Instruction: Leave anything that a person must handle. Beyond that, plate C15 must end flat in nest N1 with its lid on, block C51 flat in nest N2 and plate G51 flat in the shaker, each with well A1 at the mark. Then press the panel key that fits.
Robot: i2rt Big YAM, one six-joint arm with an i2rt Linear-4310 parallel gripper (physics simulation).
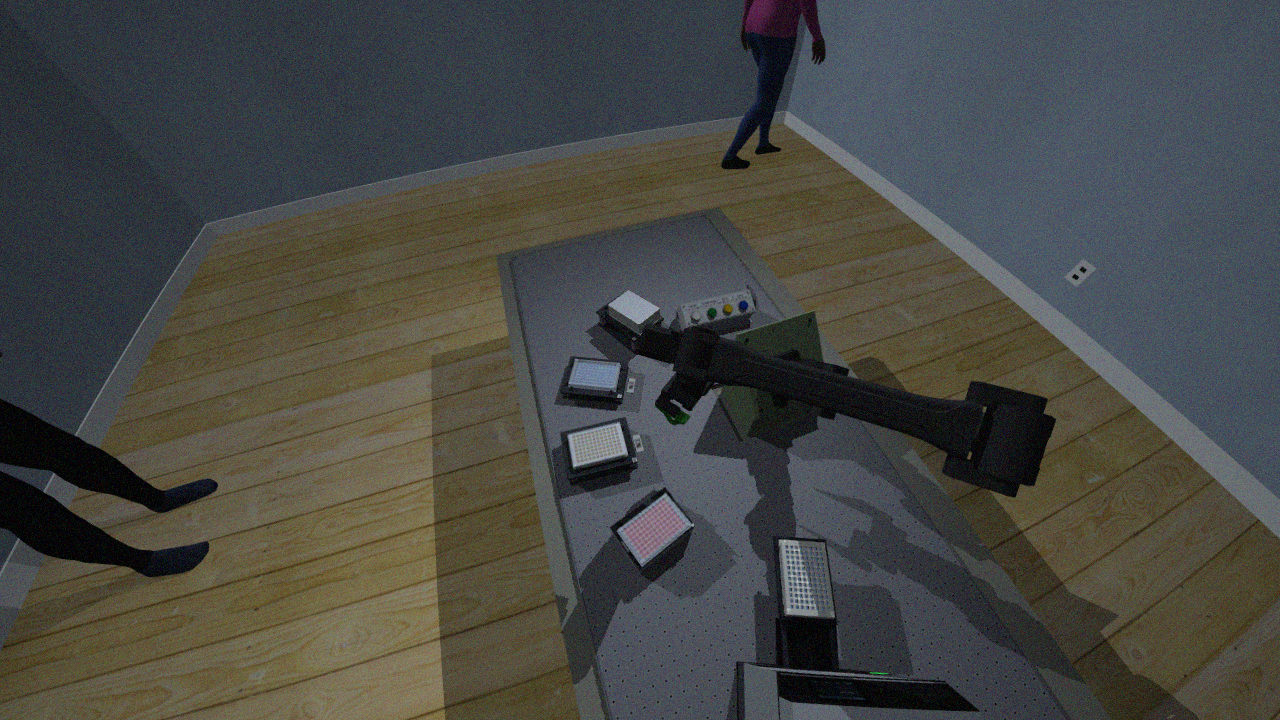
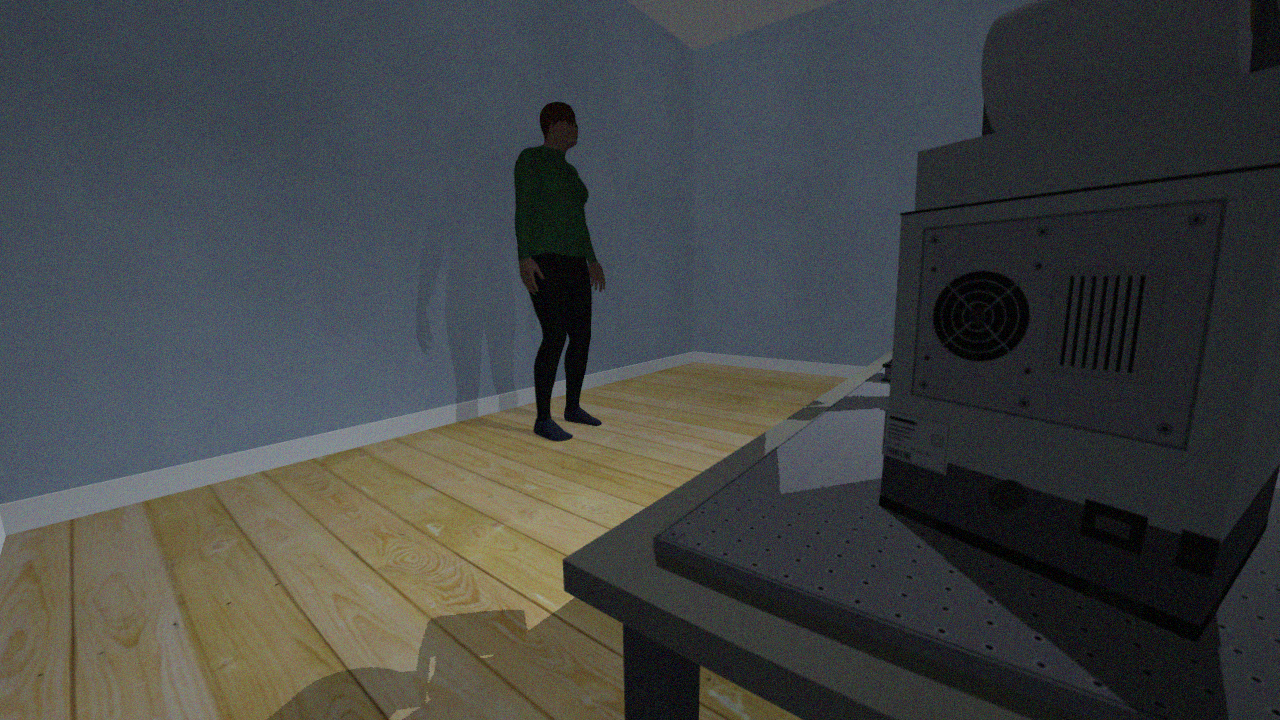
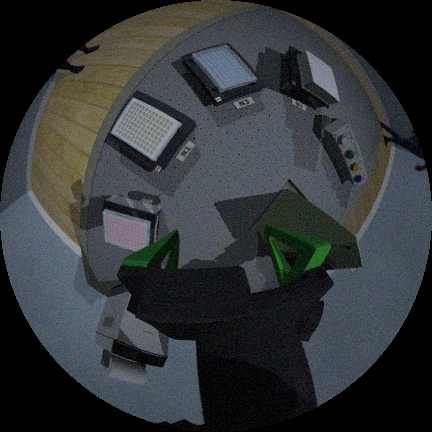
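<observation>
My gripper (image 1: pixel 677 413) (image 3: pixel 222 231) is open and empty, its green fingers above the middle of the table. Nest N1 holds a white plate with yellowish wells (image 1: pixel 597 445) (image 3: pixel 146 128). Nest N3 holds a bluish plate (image 1: pixel 594 375) (image 3: pixel 224 67). A tall white-topped block (image 1: pixel 633 308) (image 3: pixel 320 77) stands in the far nest, whose label is hard to read. A pink-welled plate (image 1: pixel 654 528) (image 3: pixel 126 230) sits turned on a dark base. A white plate (image 1: pixel 805 577) lies on the tray in front of the machine. The key panel (image 1: pixel 716 309) (image 3: pixel 348 150) has white, green, yellow and blue keys. Plate codes and A1 marks are not readable.
A green board (image 1: pixel 747 407) (image 3: pixel 310 220) stands beside the arm, near the panel. The grey machine (image 1: pixel 760 694) (image 2: pixel 1056 241) (image 3: pixel 132 325) is at the table's near end. A person in green (image 2: pixel 554 205) and one in pink (image 1: pixel 774 17) stand on the floor away from the table.
</observation>
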